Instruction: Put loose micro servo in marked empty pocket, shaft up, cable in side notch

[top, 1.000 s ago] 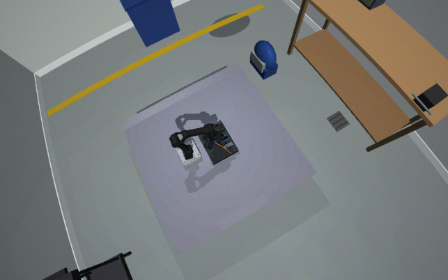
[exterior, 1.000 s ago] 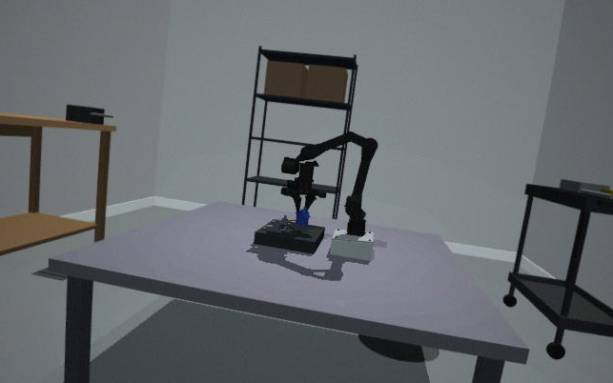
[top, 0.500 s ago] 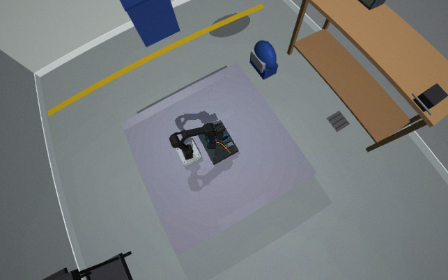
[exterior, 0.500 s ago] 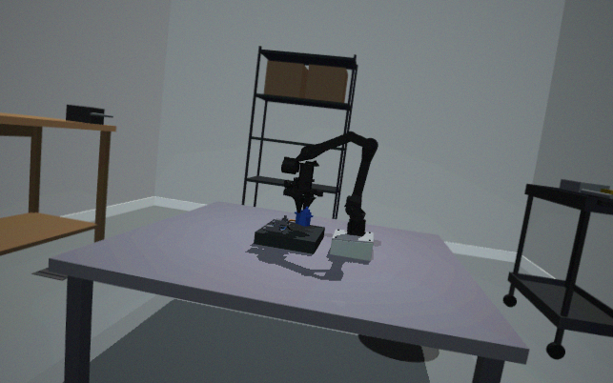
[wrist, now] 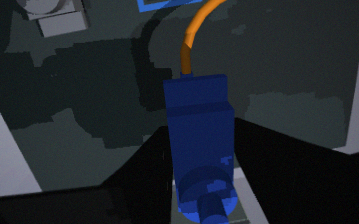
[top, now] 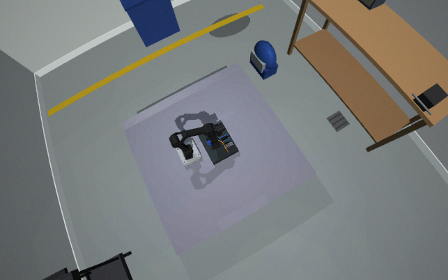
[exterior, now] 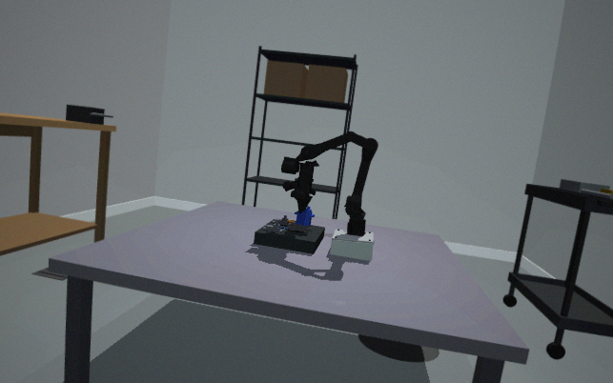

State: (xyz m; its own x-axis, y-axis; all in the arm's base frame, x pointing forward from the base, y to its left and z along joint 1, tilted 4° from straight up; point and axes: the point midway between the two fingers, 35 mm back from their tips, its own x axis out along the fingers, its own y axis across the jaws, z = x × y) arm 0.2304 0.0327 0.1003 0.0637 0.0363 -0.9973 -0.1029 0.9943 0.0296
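The dark robot deck lies 1 cm behind my gripper tip and 10 cm below it.
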